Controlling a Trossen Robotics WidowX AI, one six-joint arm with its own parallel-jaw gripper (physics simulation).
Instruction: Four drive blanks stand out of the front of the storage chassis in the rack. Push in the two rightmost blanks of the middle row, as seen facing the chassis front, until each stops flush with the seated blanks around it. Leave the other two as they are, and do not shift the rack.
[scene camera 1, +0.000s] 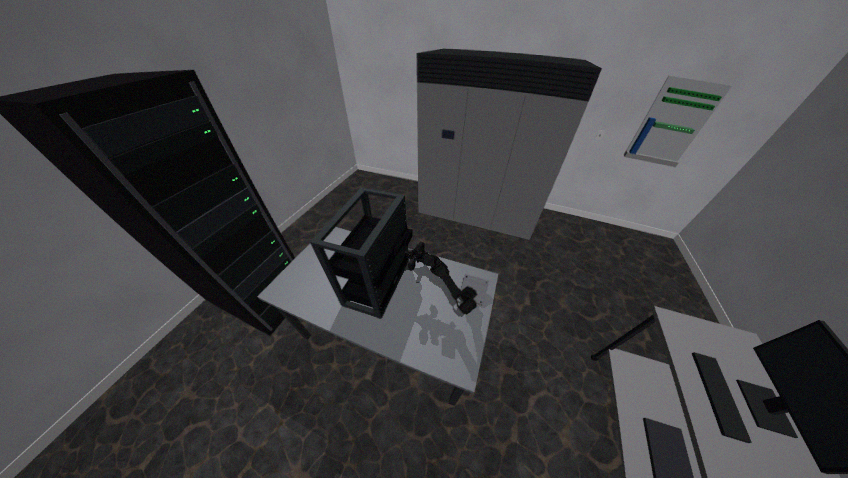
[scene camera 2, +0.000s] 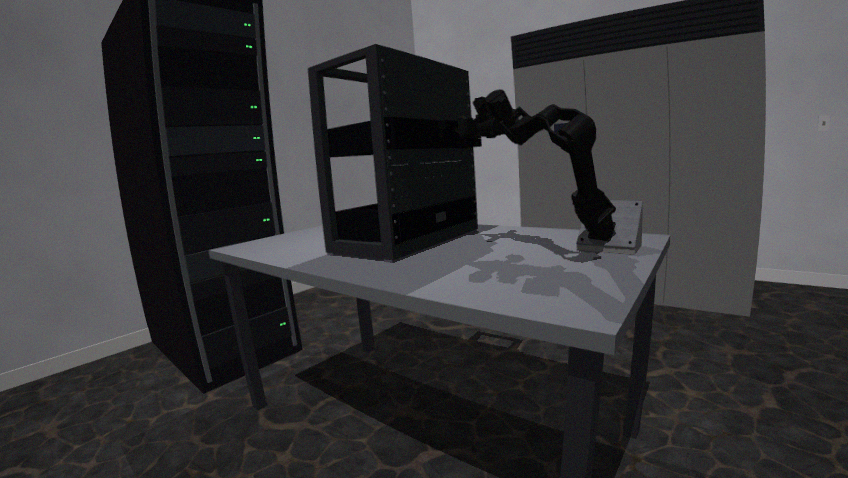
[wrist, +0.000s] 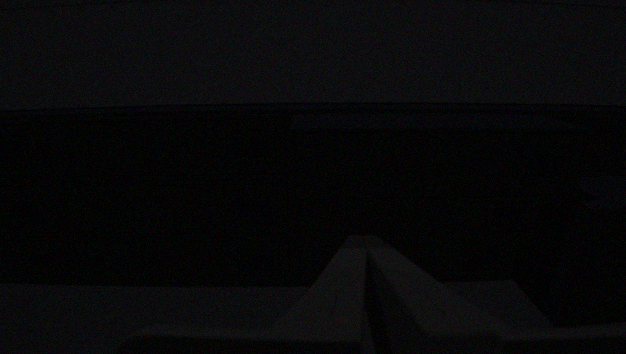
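The open-frame rack stands upright on the table. The storage chassis is the black band in the rack's upper half; its front is very dark. In the wrist view a faint bluish strip runs along the chassis's top edge, and a second faint patch shows at the right edge. The single drive blanks, their rows and how far each stands out cannot be made out. My gripper is shut and empty, its fingertips pointing at the chassis front. In the scene camera 2 view it is at the chassis's far end; contact cannot be told.
Dark panels fill the rack front below the chassis, with another unit at the bottom. The arm's base plate is on the table. A tall server cabinet stands behind, and a grey cabinet beyond the arm.
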